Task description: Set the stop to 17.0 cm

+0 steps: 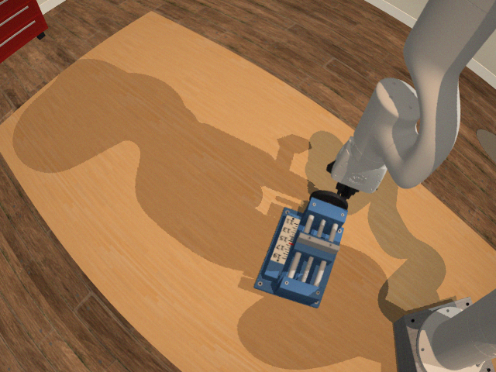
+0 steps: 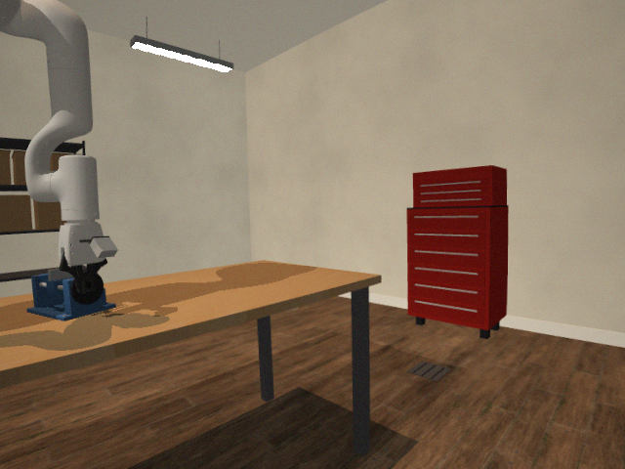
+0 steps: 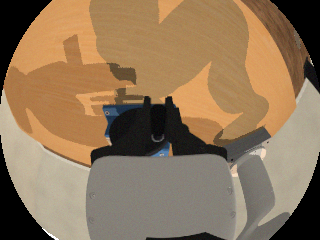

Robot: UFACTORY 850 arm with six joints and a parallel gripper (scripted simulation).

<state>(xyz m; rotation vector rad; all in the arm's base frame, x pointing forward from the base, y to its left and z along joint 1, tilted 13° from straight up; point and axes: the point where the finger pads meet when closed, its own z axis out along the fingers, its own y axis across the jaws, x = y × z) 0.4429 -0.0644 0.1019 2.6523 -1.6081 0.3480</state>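
Now: the grey stop bar 15 cm to the left of my hand and 3 cm behind it. From my hand the other things lie so: black handwheel (2 cm to the left, 1 cm below).
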